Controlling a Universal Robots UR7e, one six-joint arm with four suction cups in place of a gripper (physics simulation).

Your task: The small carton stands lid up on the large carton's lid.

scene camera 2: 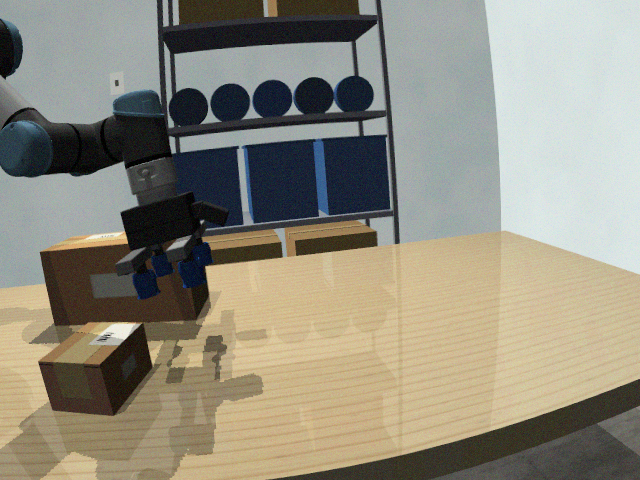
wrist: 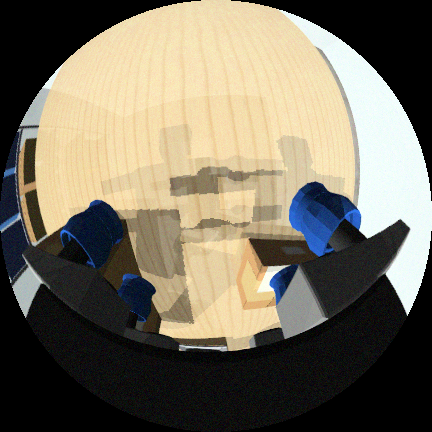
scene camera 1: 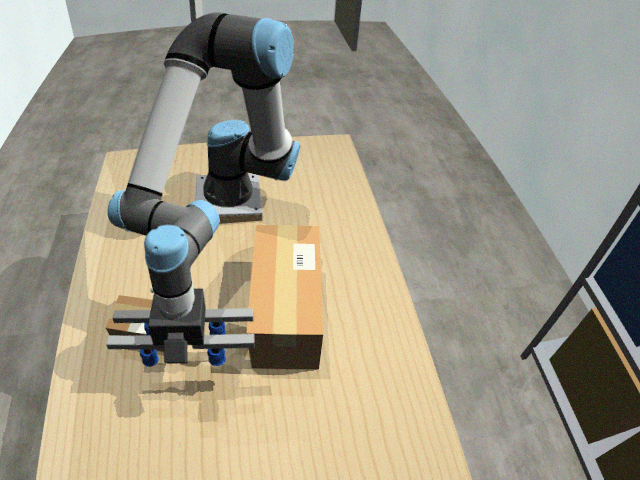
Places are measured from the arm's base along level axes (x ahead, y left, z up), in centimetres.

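Pixels of known places: hand at its tool point: [scene camera 2: 178,278] [wrist: 206,261]; arm's base at its link origin: [scene camera 1: 227,191].
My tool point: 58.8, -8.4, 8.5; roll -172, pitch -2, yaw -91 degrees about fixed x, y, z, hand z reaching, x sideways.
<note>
For each thing: its top centre in the pictures, then the offset to it from my tool point, as dx, dy, dz. Level surfaces: height alone.
- small carton at its top centre: [scene camera 2: 93,340] [wrist: 292,286] [scene camera 1: 139,315] -11.6, -12.3, -4.5
- large carton at its top centre: [scene camera 2: 120,237] [scene camera 1: 286,274] [wrist: 91,330] -14.8, +22.9, +3.8
- wooden table at its surface level: dz -11.8
The small carton [scene camera 1: 135,301] [scene camera 2: 98,356] [wrist: 280,252] stands lid up on the table, with tape and a white label on its top. The large carton [scene camera 1: 286,289] [scene camera 2: 77,284] [wrist: 118,265] stands on the table, right of the small one in scene camera 1, its taped lid up. My gripper [scene camera 1: 182,342] [scene camera 2: 174,271] [wrist: 210,257] hangs above the table between the two cartons and partly hides both. It looks slightly tilted in scene camera 2. Its four blue cups touch no carton and hold nothing. The small carton is partly hidden under a gripper bar in scene camera 1.
The wooden table [scene camera 1: 361,413] [scene camera 2: 465,335] carries the robot base [scene camera 1: 227,191] behind the cartons. A shelf rack [scene camera 1: 560,304] [scene camera 2: 268,35] with blue bins, round blue items and cartons stands beyond the table's side. The large carton's upright side is close beside the gripper's bars.
</note>
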